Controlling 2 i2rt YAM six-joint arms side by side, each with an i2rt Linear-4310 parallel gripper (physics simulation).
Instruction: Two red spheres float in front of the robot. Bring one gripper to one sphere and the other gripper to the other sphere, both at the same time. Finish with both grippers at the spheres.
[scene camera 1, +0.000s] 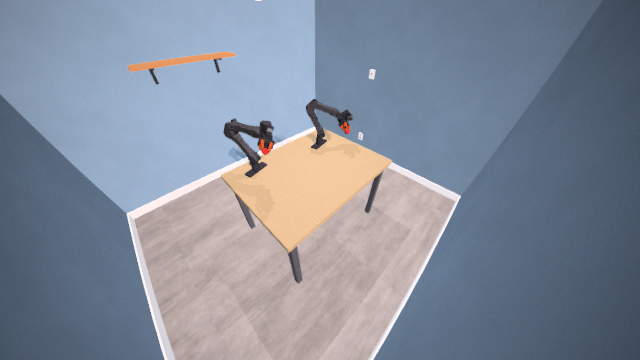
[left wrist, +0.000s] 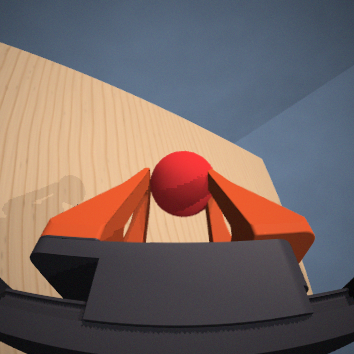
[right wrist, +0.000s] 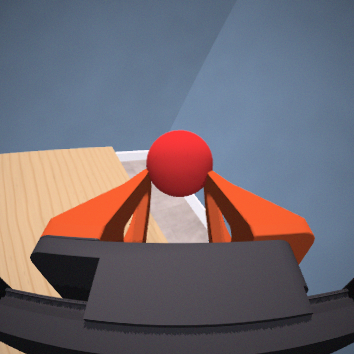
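Pixels of known places: left gripper, fingertip midpoint: (scene camera 1: 347, 132) (left wrist: 176, 175); right gripper, fingertip midpoint: (scene camera 1: 265, 152) (right wrist: 177, 177); left arm's base at its link origin: (scene camera 1: 319, 144); right arm's base at its link origin: (scene camera 1: 256, 169).
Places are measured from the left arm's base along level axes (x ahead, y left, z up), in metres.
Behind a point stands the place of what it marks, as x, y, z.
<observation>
One red sphere (scene camera 1: 347, 131) {0.291, 0.000, 0.227} (left wrist: 183, 185) {0.278, 0.026, 0.229} floats at the tips of my left gripper (scene camera 1: 345, 128) {0.289, 0.012, 0.216} (left wrist: 176, 175) {0.289, 0.012, 0.216}. In the left wrist view it fills the gap between the two orange fingertips, and the right-hand tip overlaps its edge. The other red sphere (scene camera 1: 265, 151) {0.099, -0.746, 0.359} (right wrist: 180, 161) {0.078, -0.724, 0.361} floats at the tips of my right gripper (scene camera 1: 266, 148) {0.081, -0.738, 0.341} (right wrist: 177, 177) {0.081, -0.738, 0.341}. In the right wrist view it shows between and slightly above the fingertips, whose tips meet its lower sides. Both grippers are partly open, their fingers a narrow gap apart, and grip nothing.
Both arms are mounted on a wooden table (scene camera 1: 310, 190) {0.305, -0.582, 0.000} (left wrist: 90, 125) {0.503, -0.080, 0.000} (right wrist: 45, 190) {0.370, -0.774, 0.000}, and the grippers hang above its top. Blue walls stand around it. An orange shelf (scene camera 1: 182, 61) is fixed on the wall at the upper left.
</observation>
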